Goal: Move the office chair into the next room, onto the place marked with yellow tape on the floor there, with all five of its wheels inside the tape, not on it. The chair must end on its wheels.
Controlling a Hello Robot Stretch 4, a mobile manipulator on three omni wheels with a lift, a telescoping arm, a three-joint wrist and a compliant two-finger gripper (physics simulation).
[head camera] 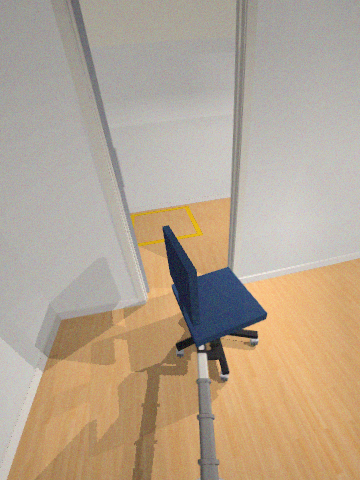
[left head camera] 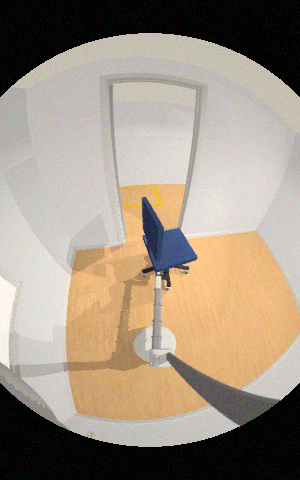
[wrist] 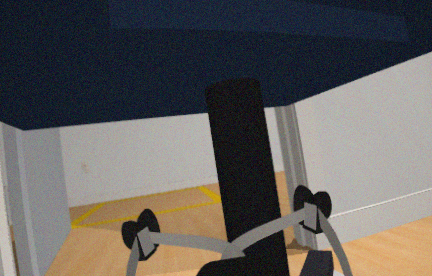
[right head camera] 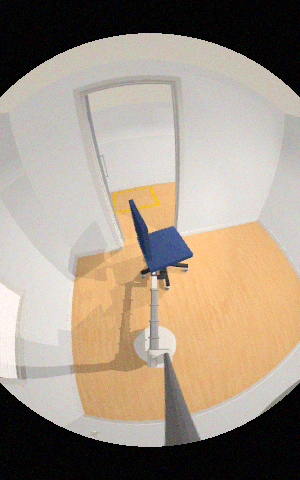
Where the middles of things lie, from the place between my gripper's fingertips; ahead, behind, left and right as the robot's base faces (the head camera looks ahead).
My gripper is now 2 cm past the blue chair seat point(head camera: 216, 304), 2 cm to the left of it and 41 cm below it.
